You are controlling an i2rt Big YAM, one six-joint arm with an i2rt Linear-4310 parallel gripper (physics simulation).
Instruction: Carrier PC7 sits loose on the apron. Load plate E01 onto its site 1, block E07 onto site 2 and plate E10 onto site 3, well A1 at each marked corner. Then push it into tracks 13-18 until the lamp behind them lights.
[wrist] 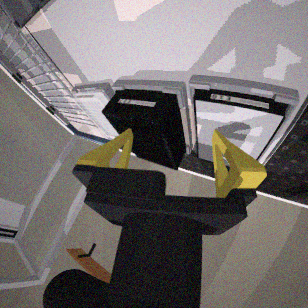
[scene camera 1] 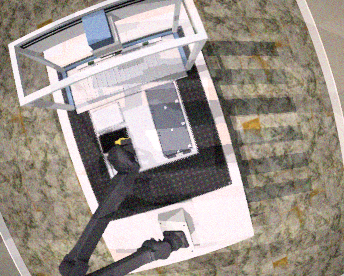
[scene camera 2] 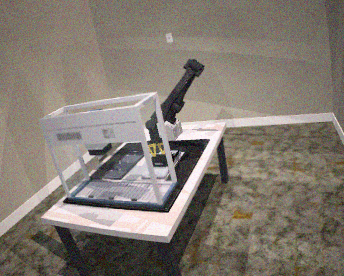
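Seen in the pictures: gripper, fingertip midpoint: (wrist: pixel 171 132) (scene camera 2: pixel 159 155); arm's base at its link origin: (scene camera 1: pixel 176 238) (scene camera 2: pixel 167 117).
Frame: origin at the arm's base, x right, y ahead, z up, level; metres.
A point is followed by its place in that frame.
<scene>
The carrier (scene camera 1: pixel 167 116) @(x 0.150, y 0.511, z -0.120 m) (scene camera 2: pixel 121 166) @(x 0.164, y 0.513, z -0.121 m), a long dark grey tray, lies on the white apron, apart from the tracks (scene camera 1: pixel 112 77) @(x -0.024, y 0.773, z -0.131 m) (scene camera 2: pixel 117 192). Its sites look unloaded. Black block E07 (scene camera 1: pixel 111 138) @(x -0.114, y 0.509, z -0.089 m) (scene camera 2: pixel 159 161) @(x -0.112, y 0.536, z -0.083 m) (wrist: pixel 145 117) @(x -0.046, y 0.465, z -0.079 m) sits in the middle nest, slightly skewed in the wrist view. Plate E10 (wrist: pixel 235 125) @(x -0.070, y 0.382, z -0.105 m), with a black labelled edge, lies in the nest on its right in the wrist view. A white plate (scene camera 1: pixel 107 117) @(x -0.104, y 0.604, z -0.117 m) (wrist: pixel 94 107) @(x -0.067, y 0.597, z -0.106 m), apparently E01, is on the other side. My gripper (scene camera 1: pixel 121 142) @(x -0.078, y 0.449, z -0.088 m) (scene camera 2: pixel 156 149) @(x -0.078, y 0.449, z -0.088 m) (wrist: pixel 171 132) @(x -0.078, y 0.449, z -0.088 m) is open and empty, its fingers about the block's nest. Labels are blurred.
A white frame (scene camera 1: pixel 16 75) @(x -0.249, y 0.799, z 0.348 m) (scene camera 2: pixel 95 131) stands over the tracks, with a blue box (scene camera 1: pixel 97 30) @(x 0.038, y 0.822, z 0.328 m) on its beam side. A perforated black mat (scene camera 1: pixel 210 150) @(x 0.280, y 0.300, z -0.131 m) surrounds the apron. The arm's base (scene camera 1: pixel 175 227) @(x 0.015, y 0.060, z 0.010 m) is at the table's near end in scene camera 1.
</scene>
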